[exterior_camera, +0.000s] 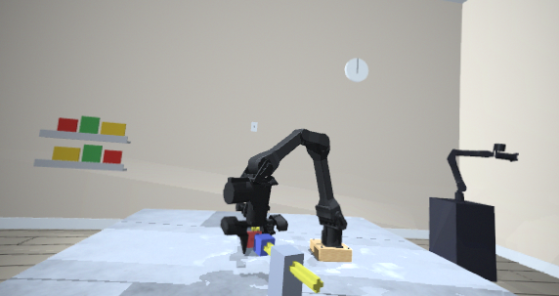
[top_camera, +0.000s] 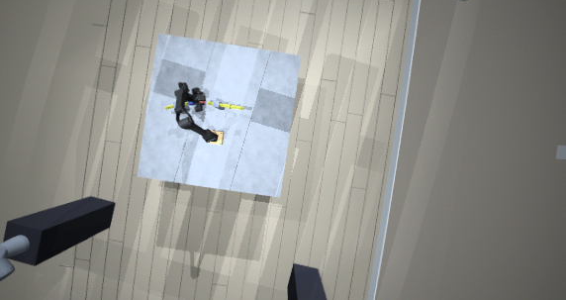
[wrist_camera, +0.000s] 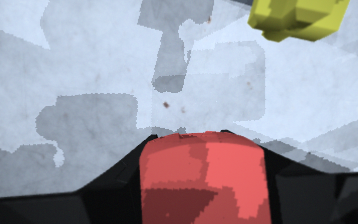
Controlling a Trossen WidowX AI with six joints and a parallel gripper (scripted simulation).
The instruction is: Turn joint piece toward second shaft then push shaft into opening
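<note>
Right now the red joint piece is 40 mm above my gripper tip and 10 mm to the left of it.
</note>
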